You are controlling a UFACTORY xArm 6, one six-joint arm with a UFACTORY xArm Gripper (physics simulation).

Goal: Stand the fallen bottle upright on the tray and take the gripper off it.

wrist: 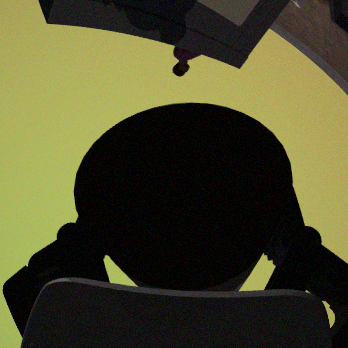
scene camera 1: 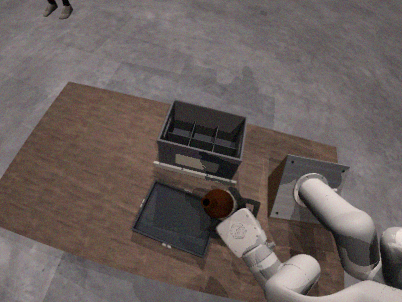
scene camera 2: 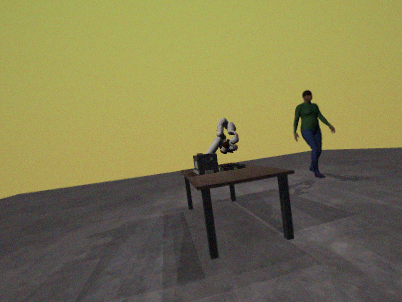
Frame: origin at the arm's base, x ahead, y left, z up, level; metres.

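Seen in the pictures: gripper, fingertip midpoint: (wrist: 190,179) (scene camera 2: 223,149); arm's base, origin of the base link: (scene camera 1: 310,189).
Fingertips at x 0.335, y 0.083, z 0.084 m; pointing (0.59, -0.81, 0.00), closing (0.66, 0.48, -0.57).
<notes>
Offsets run from my fingertips to a thing's top centre. "spot": to the spot under its first point. Level surfaces: height alone.
The brown bottle (scene camera 1: 218,203) (scene camera 2: 226,144) is held in the air, over the right end of the dark tray @(spot: 0.017 m left, 0.124 m ahead, 0.193 m down) (scene camera 1: 172,215). In scene camera 1 its neck points towards the camera and a little left, so it looks closer to upright than flat; its exact tilt is hard to tell. In the wrist view the bottle (wrist: 185,190) is a large black shape, and it hides the fingertips. My gripper (scene camera 1: 229,206) is shut on the bottle's body, with one dark finger on either side. The tray lies flat on the table; part of its right end is hidden below the bottle and gripper.
A grey crate @(0.242 m right, 0.048 m ahead, 0.022 m down) (scene camera 1: 200,156) with compartments stands behind the tray, with a pale strip @(spot: 0.143 m right, 0.060 m ahead, 0.168 m down) (scene camera 1: 195,172) along its near side. The robot's base plate (scene camera 1: 287,200) is on the right of the wooden table @(0.198 m down) (scene camera 1: 90,165). A person in green (scene camera 2: 309,117) is beyond the table.
</notes>
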